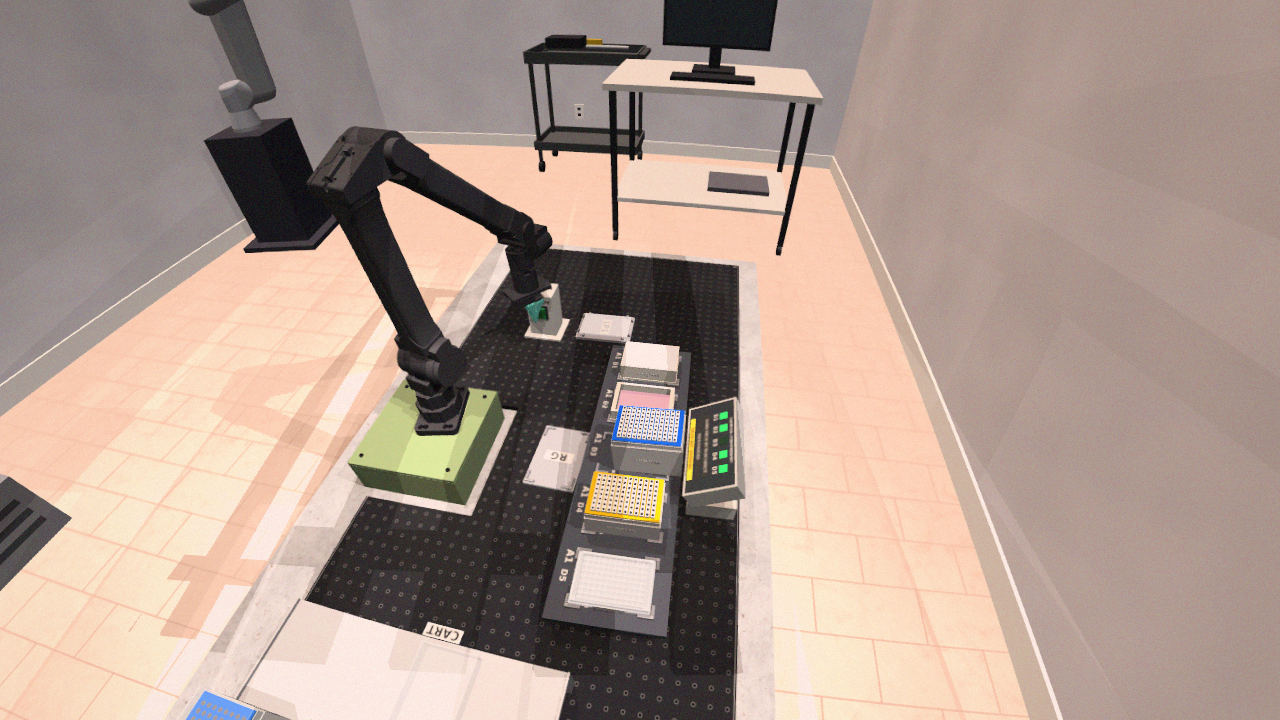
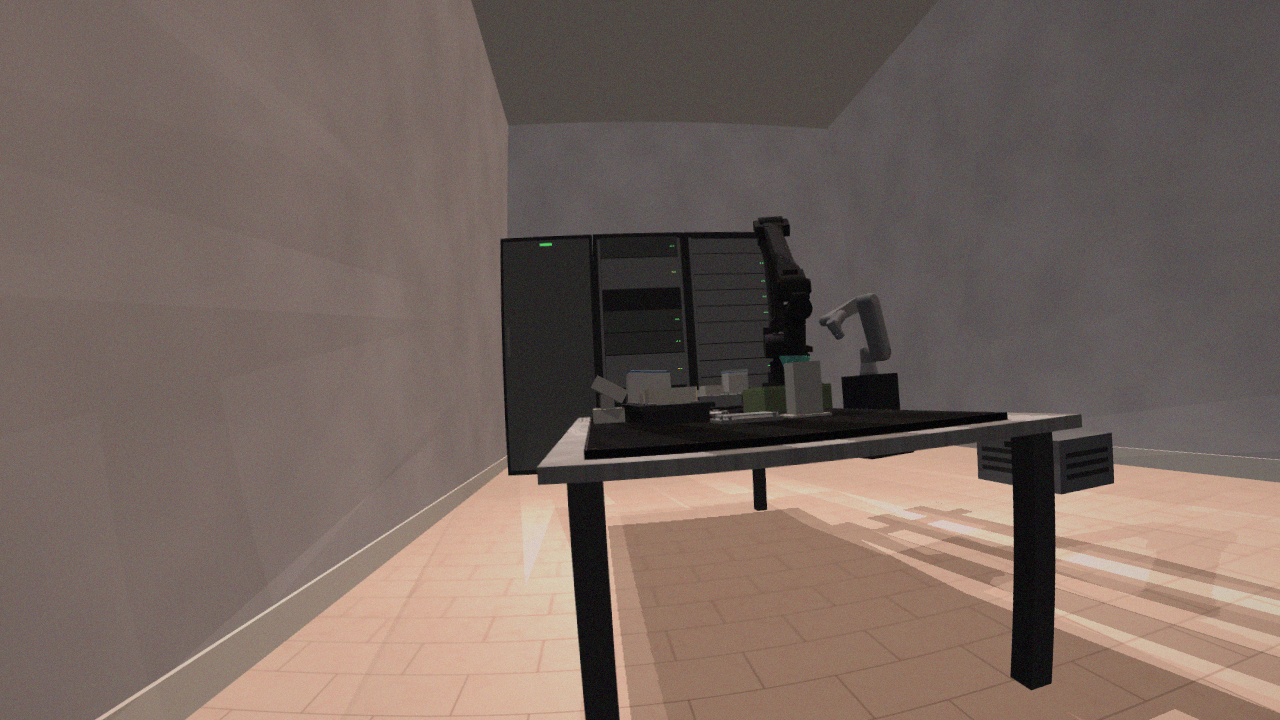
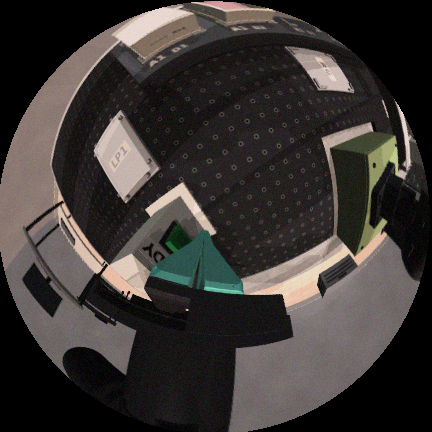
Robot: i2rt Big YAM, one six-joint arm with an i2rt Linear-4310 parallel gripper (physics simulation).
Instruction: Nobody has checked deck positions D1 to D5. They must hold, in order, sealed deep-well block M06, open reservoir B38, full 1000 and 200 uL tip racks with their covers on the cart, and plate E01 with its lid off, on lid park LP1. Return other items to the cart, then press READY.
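Frame: origin at the arm's base, x right, y ahead, z up, level; centimetres.
Seen in the pictures: gripper, fingertip midpoint: [image 1: 535,320] [image 3: 203,234]; arm's base, link origin: [image 1: 444,412] [image 2: 782,386] [image 3: 382,192].
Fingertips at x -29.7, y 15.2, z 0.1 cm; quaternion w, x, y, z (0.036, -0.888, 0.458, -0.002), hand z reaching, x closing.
Offsets run from my fingertips to a thing's middle. "spot": to the spot under its first point.
My gripper [image 1: 537,309] [image 3: 203,234] is shut and empty, teal fingertips beside the green button @(spot: dx -2.1, dy +1.8, dz +0.8 cm) [image 3: 176,237] on the READY post @(dx -6.0, dy +1.6, dz -1.1 cm) [image 1: 554,302] [image 2: 803,388]. Contact cannot be told. On the deck, D1 holds a pale block @(dx +15.0, dy +28.2, dz -0.8 cm) [image 1: 649,360] [image 3: 167,37], D2 a reservoir with pink inside [image 1: 646,399], D3 a blue-topped tip rack @(dx +39.4, dy +26.7, dz +2.4 cm) [image 1: 648,426], D4 a yellow-topped tip rack @(dx +51.6, dy +22.0, dz +0.4 cm) [image 1: 624,497], and D5 a white plate @(dx +63.9, dy +19.7, dz -2.1 cm) [image 1: 613,582]. Lid park LP1 @(spot: dx -4.1, dy +17.4, dz -5.8 cm) [image 1: 605,327] [image 3: 125,160] shows its label; whether a clear lid lies there cannot be told. Item codes are unreadable.
The status panel @(spot: dx +42.7, dy +37.7, dz +4.0 cm) [image 1: 711,447] shows green squares, with none visible at its third row. The RG pad @(dx +36.3, dy +8.4, dz -6.9 cm) [image 1: 544,465] [image 3: 326,72] lies between deck and green base [image 1: 407,461] [image 3: 350,195]. A blue item @(spot: dx +83.7, dy -28.6, dz +7.7 cm) [image 1: 217,706] is on the partly visible cart @(spot: dx +75.4, dy -17.3, dz -1.6 cm) [image 1: 358,658].
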